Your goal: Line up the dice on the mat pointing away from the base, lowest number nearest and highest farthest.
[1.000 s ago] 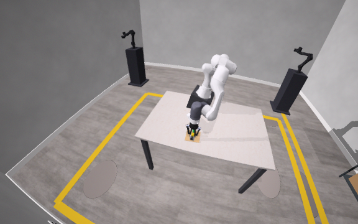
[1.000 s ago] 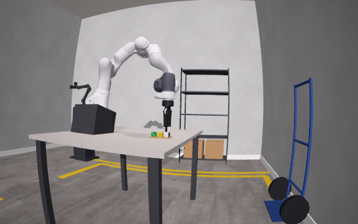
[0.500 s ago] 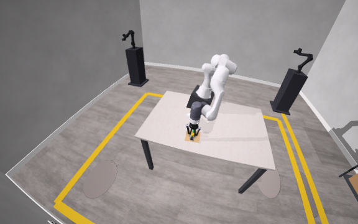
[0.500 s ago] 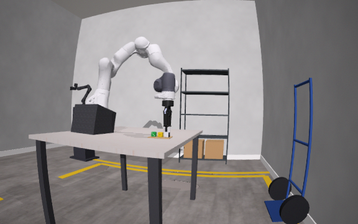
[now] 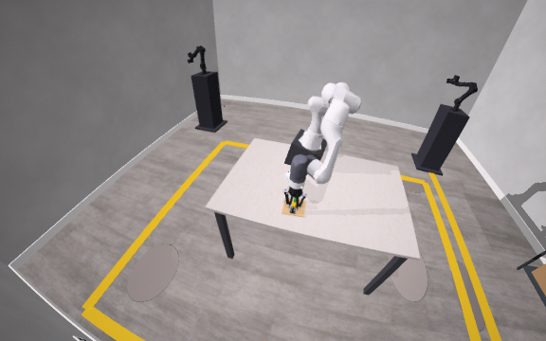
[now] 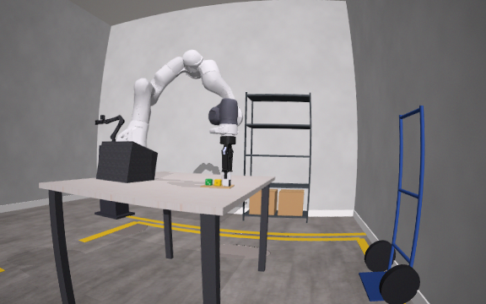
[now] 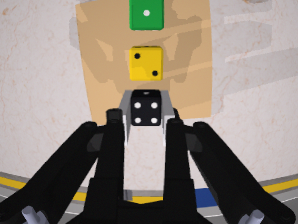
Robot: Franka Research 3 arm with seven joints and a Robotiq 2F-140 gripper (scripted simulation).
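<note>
Right now the black die is 20 mm below my hand. Round my hand: yellow die: 40 mm behind, 20 mm below; green die: 90 mm behind, 20 mm below; tan mat: 40 mm behind, 40 mm below.
</note>
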